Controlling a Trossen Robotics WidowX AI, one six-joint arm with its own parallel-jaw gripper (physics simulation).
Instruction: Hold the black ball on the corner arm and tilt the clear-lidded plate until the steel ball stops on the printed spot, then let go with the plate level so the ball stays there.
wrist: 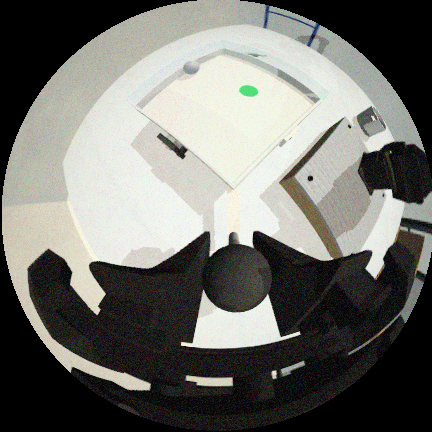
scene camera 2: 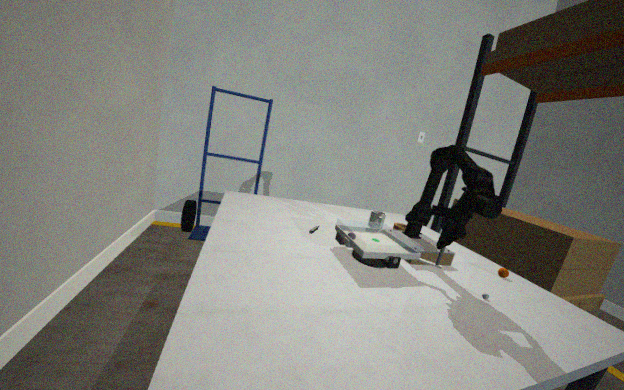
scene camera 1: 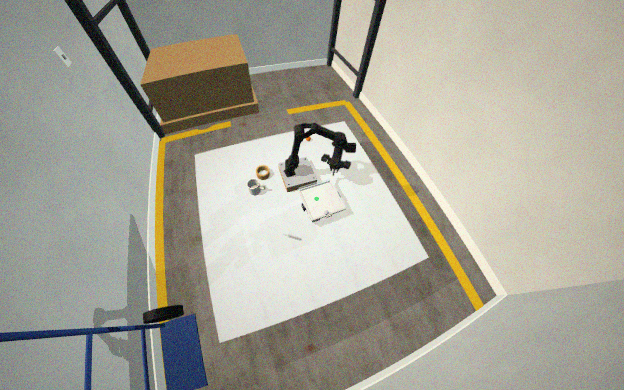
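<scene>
The plate (scene camera 1: 332, 192) (scene camera 2: 392, 247) (wrist: 200, 115) is pale and square, with low walls. It appears slightly tilted, lower away from my gripper. The printed green spot (scene camera 1: 316, 199) (scene camera 2: 375, 240) (wrist: 248, 91) lies off its centre. The grey steel ball (scene camera 2: 351, 235) (wrist: 191, 67) rests at the far left wall in the wrist view, well apart from the spot. The black ball (wrist: 237, 278) sits at the end of the corner arm (wrist: 233, 210). My gripper (scene camera 1: 335, 169) (scene camera 2: 442, 242) (wrist: 231, 235) is shut on it, one finger on each side. The clear lid is hard to make out.
The wood-sided base block (scene camera 1: 300, 182) (wrist: 325, 185) stands beside the plate. A metal mug (scene camera 1: 254, 187) (scene camera 2: 377, 220) (wrist: 371, 121) and wooden ring (scene camera 1: 258, 175) stand beyond it. An orange ball (scene camera 1: 308, 139) (scene camera 2: 503, 272), a small grey ball (scene camera 2: 485, 296) and a pen-like object (scene camera 1: 292, 237) (scene camera 2: 314, 229) lie on the table.
</scene>
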